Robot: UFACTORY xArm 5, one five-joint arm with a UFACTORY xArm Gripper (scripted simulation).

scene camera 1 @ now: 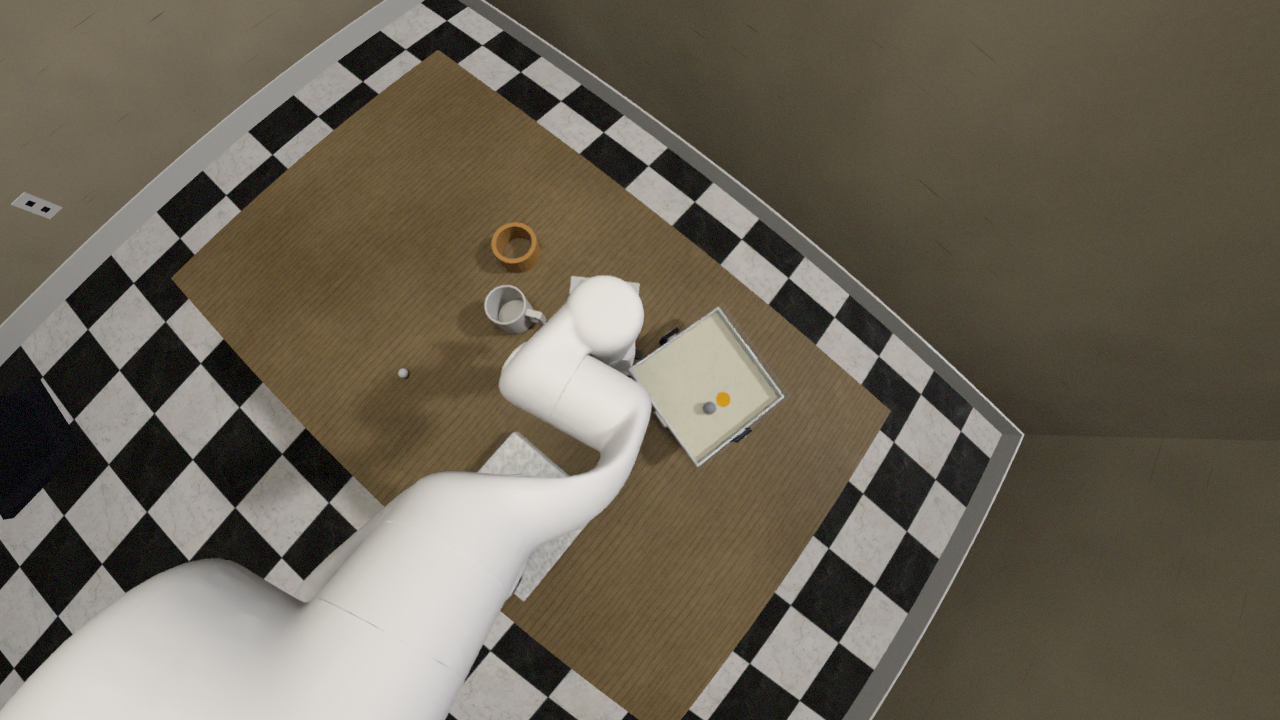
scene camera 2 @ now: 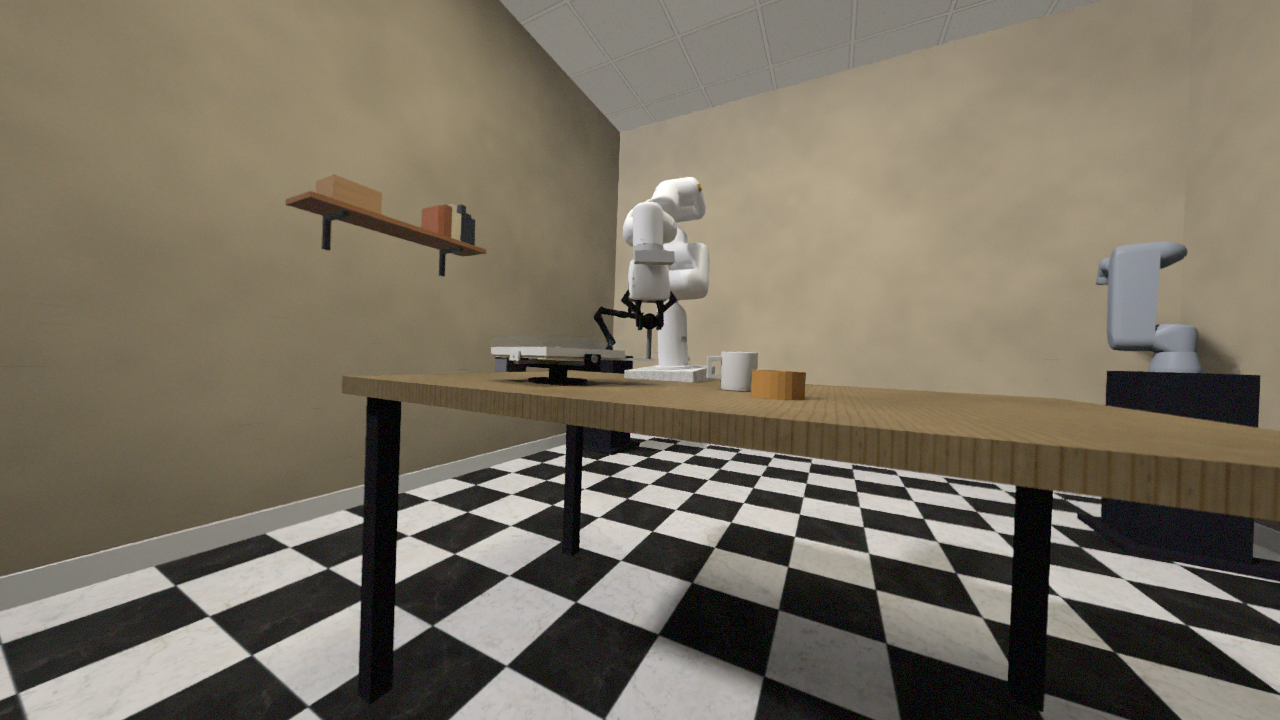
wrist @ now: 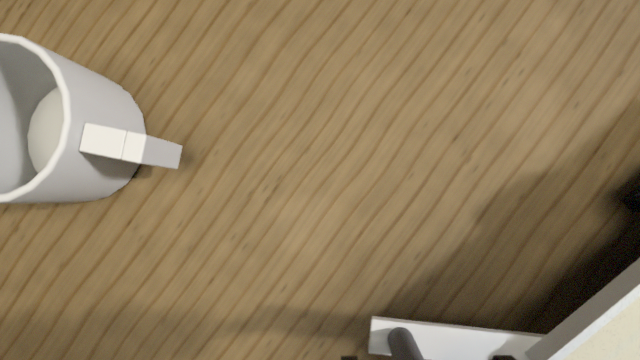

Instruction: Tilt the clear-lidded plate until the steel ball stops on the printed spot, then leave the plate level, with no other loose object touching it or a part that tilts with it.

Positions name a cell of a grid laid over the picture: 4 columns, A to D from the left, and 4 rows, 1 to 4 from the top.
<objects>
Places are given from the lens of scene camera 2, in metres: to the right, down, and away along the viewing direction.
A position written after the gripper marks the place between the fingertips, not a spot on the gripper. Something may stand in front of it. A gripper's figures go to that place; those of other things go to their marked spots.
gripper (scene camera 2: C2): 0.02, -0.07, 0.93
white mug (scene camera 2: C3): 0.21, 0.02, 0.82
square plate (scene camera 2: B2): -0.20, -0.03, 0.77
</objects>
